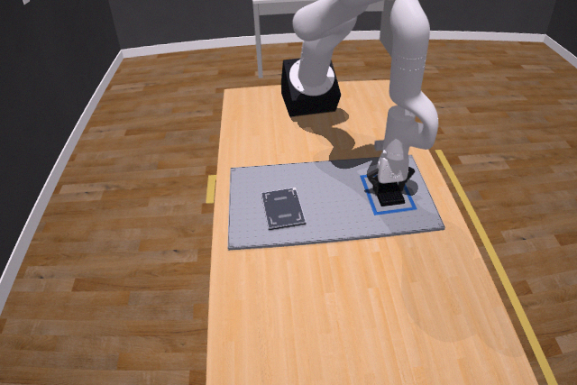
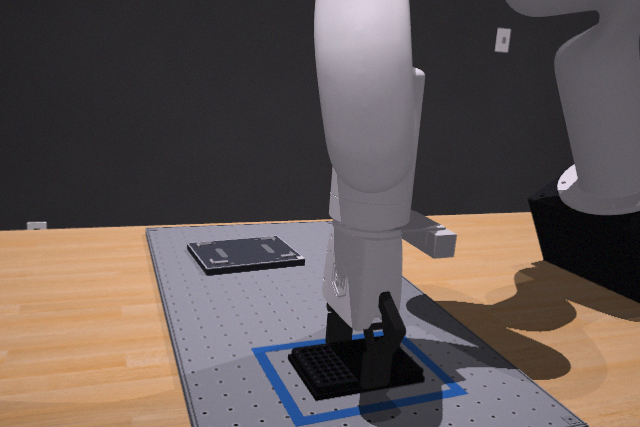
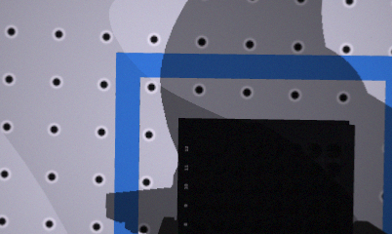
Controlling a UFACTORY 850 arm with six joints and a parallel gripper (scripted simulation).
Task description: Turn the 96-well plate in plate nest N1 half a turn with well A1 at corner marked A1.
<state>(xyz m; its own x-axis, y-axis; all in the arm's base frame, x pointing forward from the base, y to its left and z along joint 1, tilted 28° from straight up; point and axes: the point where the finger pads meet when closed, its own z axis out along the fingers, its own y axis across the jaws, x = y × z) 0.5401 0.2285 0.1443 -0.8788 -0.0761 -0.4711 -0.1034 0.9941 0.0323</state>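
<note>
Now: the black 96-well plate 10 mm below my hand. The rest, counted from my hand: plate nest N1: 70 mm ahead, 360 mm to the right, 10 mm below.
</note>
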